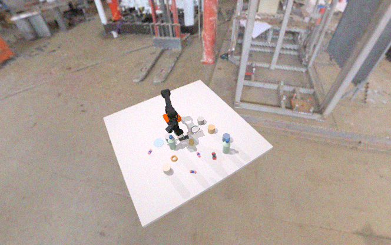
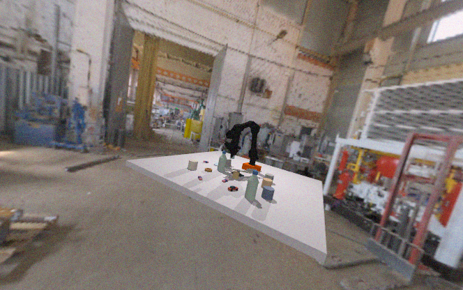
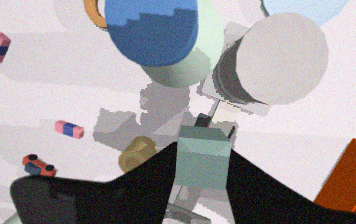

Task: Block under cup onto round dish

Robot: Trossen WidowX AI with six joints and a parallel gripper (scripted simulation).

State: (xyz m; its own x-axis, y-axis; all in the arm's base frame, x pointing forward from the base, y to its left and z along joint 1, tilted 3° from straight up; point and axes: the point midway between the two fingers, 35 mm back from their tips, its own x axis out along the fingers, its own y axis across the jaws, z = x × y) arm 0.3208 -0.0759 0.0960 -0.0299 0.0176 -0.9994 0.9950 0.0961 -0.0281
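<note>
My gripper tip is now 90 mm past the light blue round dish, 160 mm to the left of it and 130 mm above it. Round my gripper tip: yellow spool: 80 mm ahead, 100 mm to the left, 110 mm below; balance: 20 mm behind, 70 mm to the left, 90 mm below; pale green block: 10 mm above.
</note>
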